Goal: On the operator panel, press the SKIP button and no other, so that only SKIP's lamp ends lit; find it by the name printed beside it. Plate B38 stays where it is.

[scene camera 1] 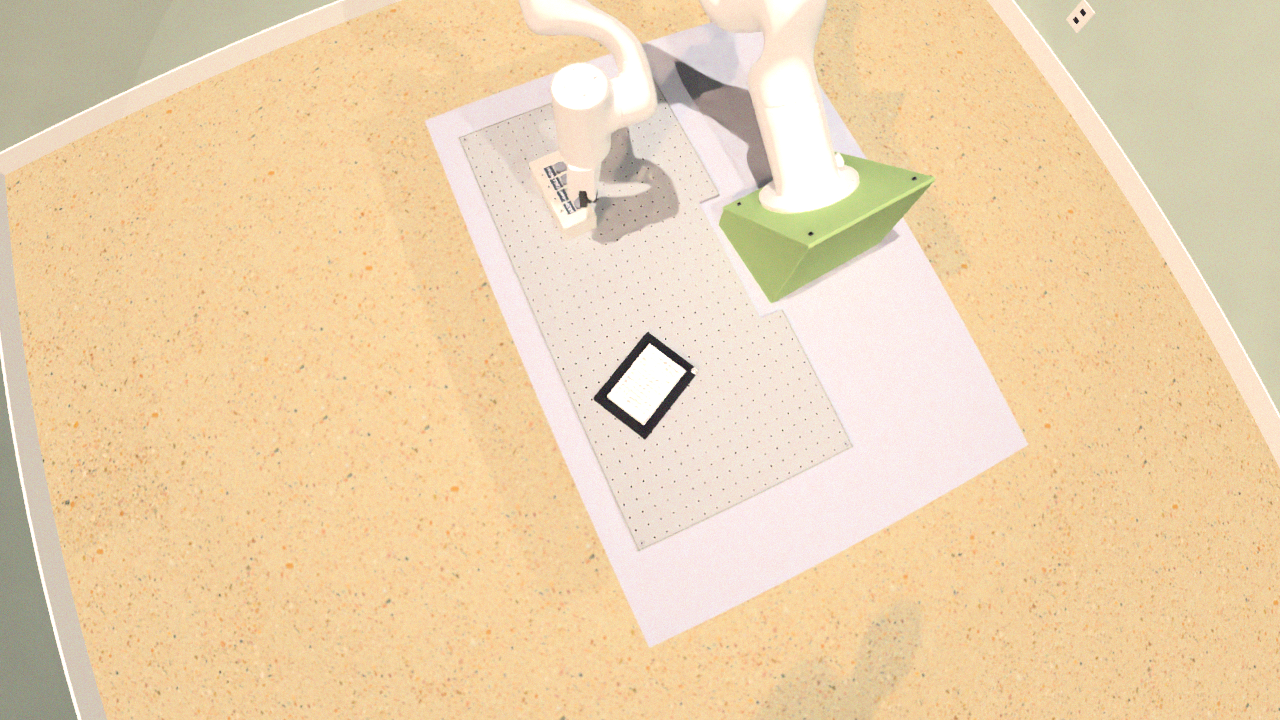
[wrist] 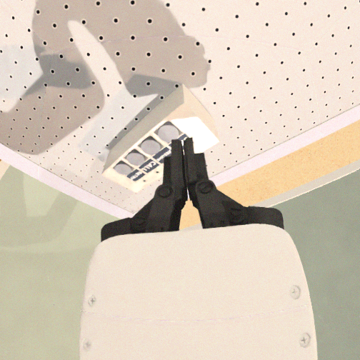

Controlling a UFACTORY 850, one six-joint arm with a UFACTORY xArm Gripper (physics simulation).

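Note:
The operator panel (scene camera 1: 580, 223) (wrist: 200, 132) is a pale box with a row of round grey buttons and dark name labels. In the wrist view one label reads CALL (wrist: 153, 165); the SKIP name cannot be read, and part of the label strip is hidden behind the fingers. No lit lamp can be made out. My gripper (scene camera 1: 586, 200) (wrist: 184, 151) is shut and empty, its tips over the panel near the end button (wrist: 168, 131); contact cannot be told. A white plate (scene camera 1: 648, 385) lies in a black frame; no B38 marking is legible.
The panel and the framed plate are on a perforated board (scene camera 1: 742, 394) (wrist: 280, 65), which lies on a pale lilac mat (scene camera 1: 904, 385). The arm stands on a green base (scene camera 1: 823, 237) to the right of the panel in the scene view. The arm's shadow falls beside the panel.

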